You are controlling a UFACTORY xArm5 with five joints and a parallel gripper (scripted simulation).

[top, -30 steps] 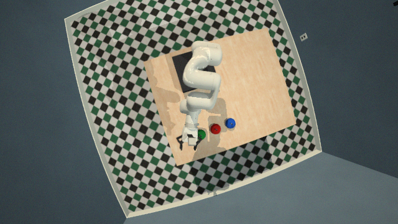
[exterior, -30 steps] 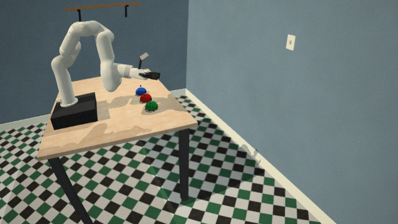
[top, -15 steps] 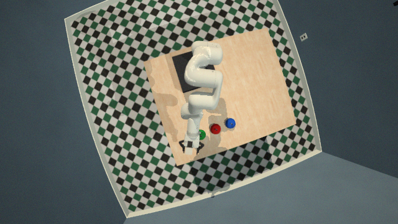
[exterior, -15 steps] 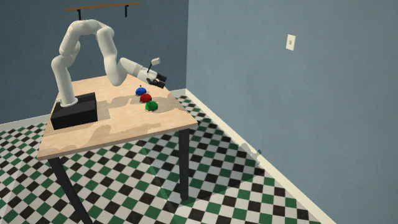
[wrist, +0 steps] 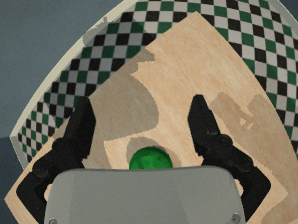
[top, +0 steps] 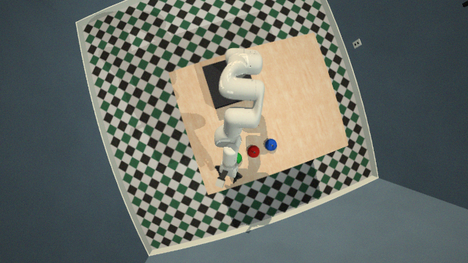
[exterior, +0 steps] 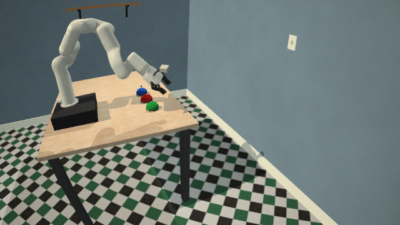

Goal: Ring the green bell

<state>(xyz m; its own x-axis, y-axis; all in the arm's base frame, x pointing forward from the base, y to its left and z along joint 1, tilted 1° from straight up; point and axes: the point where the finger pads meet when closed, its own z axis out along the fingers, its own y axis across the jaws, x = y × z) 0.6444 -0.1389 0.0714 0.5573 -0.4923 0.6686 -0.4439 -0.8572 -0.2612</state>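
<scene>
Now: hand 80 mm past the green bell, 70 mm to the right of it and 120 mm above it. From my hand the other things lie so: blue bell (140 mm behind, 320 mm to the left, 120 mm below); red bell (110 mm behind, 200 mm to the left, 120 mm below).
</scene>
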